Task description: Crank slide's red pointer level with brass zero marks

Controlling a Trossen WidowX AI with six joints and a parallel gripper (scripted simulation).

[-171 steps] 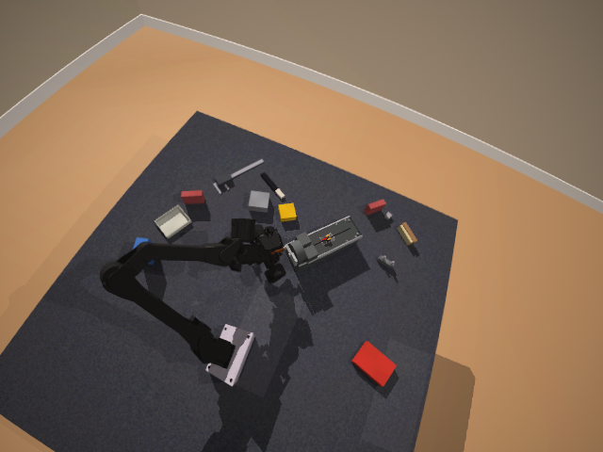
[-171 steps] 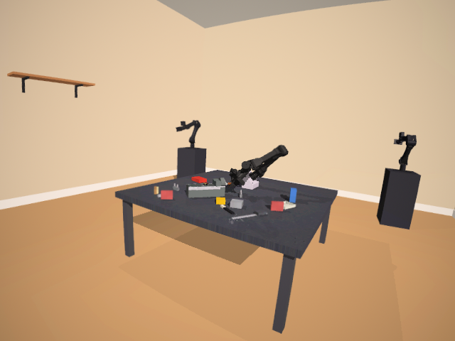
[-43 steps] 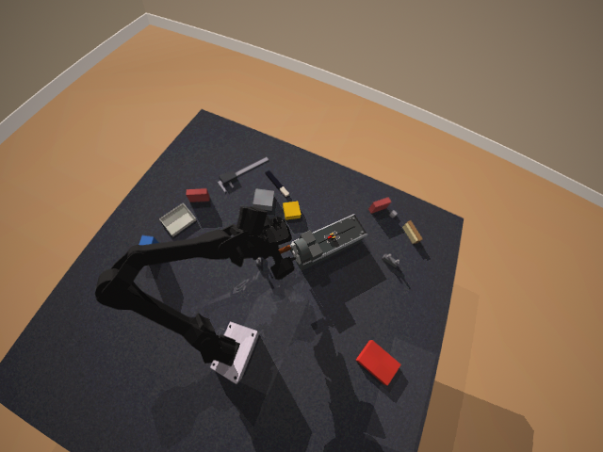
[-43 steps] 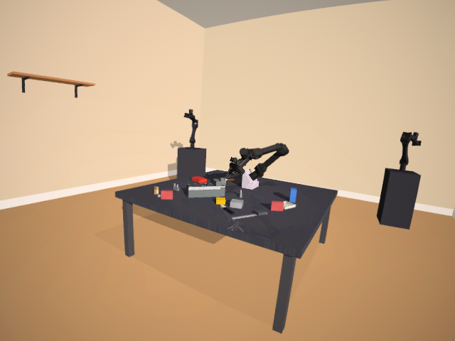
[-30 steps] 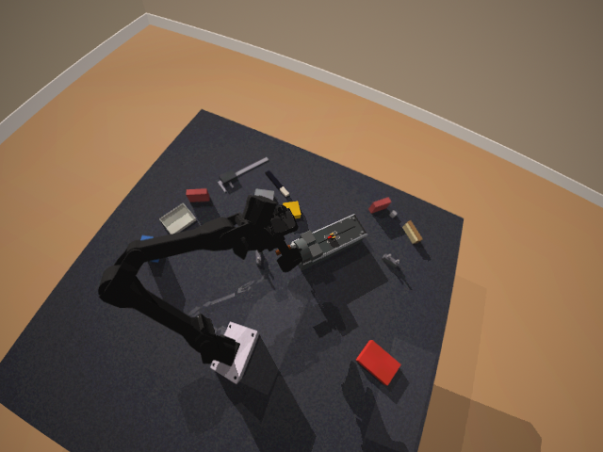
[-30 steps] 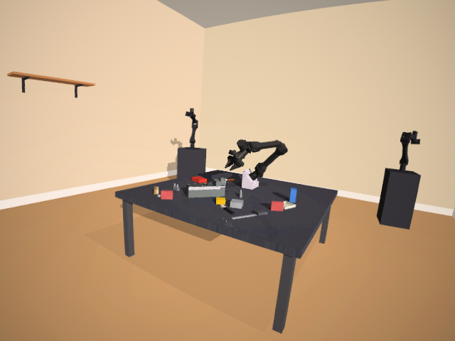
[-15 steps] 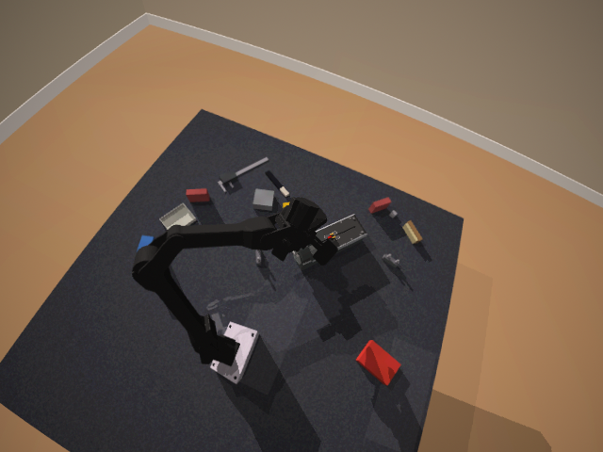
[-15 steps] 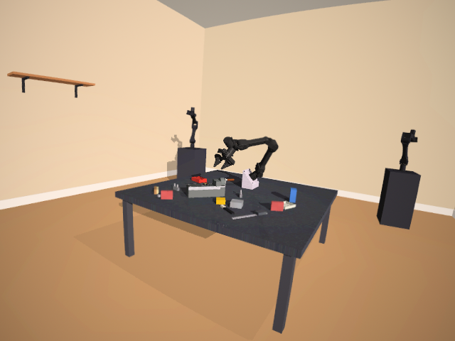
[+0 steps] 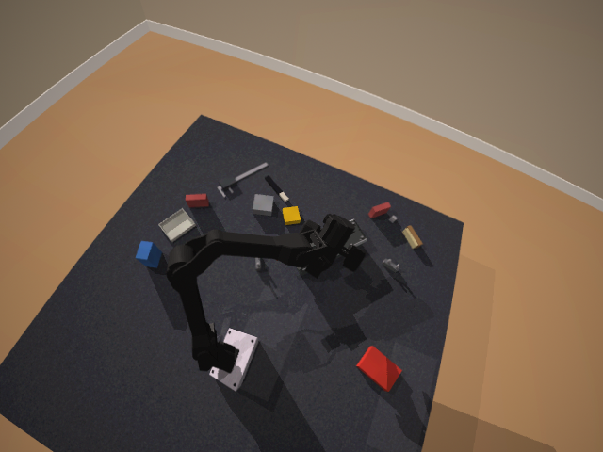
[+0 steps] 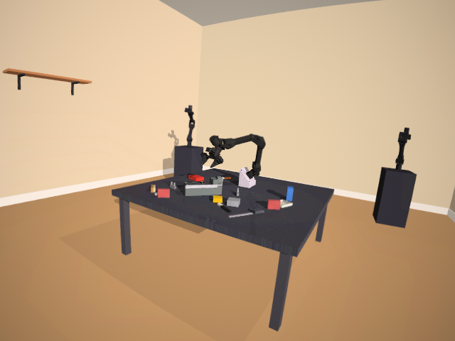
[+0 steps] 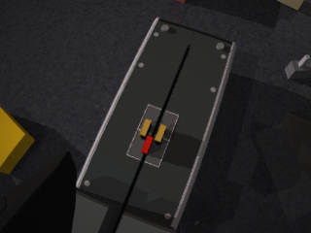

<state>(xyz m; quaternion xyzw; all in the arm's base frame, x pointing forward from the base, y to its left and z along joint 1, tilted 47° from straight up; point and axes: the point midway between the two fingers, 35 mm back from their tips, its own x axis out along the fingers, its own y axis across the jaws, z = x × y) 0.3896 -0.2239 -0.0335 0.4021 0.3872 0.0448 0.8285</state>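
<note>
My gripper tip is now 11 cm above the red pointer, 3 cm short of it and 1 cm to the right of it. Also, from my gripper tip: grey block (28 cm to the left, 17 cm below, 12 cm ahead); then yellow block (18 cm below, 17 cm to the left, 12 cm ahead); then brown crank handle (14 cm to the left, 8 cm below, 8 cm behind).
</note>
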